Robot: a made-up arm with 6 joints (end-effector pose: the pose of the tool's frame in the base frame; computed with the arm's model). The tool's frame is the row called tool.
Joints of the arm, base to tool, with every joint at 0 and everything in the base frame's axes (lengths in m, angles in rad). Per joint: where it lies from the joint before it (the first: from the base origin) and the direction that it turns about. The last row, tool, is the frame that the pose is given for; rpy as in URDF.
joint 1: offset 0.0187 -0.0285 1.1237 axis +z
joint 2: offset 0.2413 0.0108 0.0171 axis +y
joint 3: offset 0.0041 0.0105 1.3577 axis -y
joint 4: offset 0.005 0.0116 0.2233 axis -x
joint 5: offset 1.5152 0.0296 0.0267 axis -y
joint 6: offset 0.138 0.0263 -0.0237 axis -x
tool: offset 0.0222 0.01 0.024 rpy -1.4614 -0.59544 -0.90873
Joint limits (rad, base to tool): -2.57..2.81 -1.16..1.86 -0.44..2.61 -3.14..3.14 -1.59..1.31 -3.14..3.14
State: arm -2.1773 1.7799 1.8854 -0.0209 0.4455 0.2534
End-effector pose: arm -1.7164 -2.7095 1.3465 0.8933 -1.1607 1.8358
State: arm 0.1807 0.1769 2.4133 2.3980 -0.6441 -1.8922
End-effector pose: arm -0.6962 -0.2079 3.5979 1.0860 -0.4336 -2.4271
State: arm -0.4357 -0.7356 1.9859 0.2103 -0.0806 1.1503
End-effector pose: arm -2.0008 1.0342 2.6545 -0.4637 0.2664 2.1975
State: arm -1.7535 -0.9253 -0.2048 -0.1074 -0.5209 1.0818
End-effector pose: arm 0.0855 -0.3377 3.1695 1.7414 -1.2772 1.2534
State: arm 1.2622 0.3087 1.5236 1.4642 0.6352 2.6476
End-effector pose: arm 0.2318 1.0367 4.0670 0.0546 -0.2538 1.4921
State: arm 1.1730 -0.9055 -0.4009 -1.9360 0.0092 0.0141
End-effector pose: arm 0.2336 0.4384 3.0353 -0.0383 0.5207 0.7604
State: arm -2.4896 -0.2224 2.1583 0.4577 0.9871 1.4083
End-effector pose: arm 1.2783 0.7199 3.3629 -0.4996 0.8818 -0.4049
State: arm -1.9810 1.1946 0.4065 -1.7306 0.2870 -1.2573
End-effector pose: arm -1.1577 -2.6395 0.6229 2.5658 -0.1532 -1.7033
